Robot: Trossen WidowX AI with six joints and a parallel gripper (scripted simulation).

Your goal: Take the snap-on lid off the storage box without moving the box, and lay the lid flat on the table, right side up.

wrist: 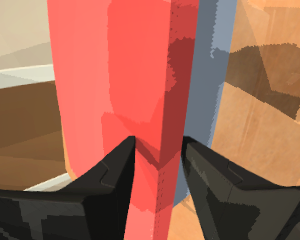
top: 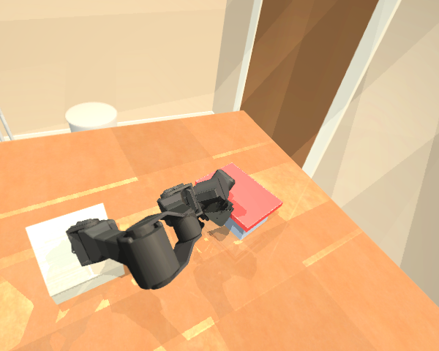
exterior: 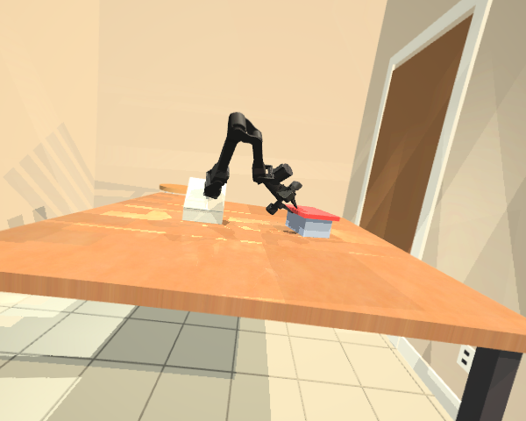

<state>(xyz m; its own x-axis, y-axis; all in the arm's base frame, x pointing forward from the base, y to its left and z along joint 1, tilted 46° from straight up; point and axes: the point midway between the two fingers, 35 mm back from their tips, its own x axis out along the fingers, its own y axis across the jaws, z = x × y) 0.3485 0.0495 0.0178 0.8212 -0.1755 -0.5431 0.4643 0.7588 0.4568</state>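
The lid is 7 cm ahead of my gripper tip and 2 cm to the left of it. The rest, counted from my gripper tip: storage box 7 cm ahead, 4 cm below, 2 cm to the left.
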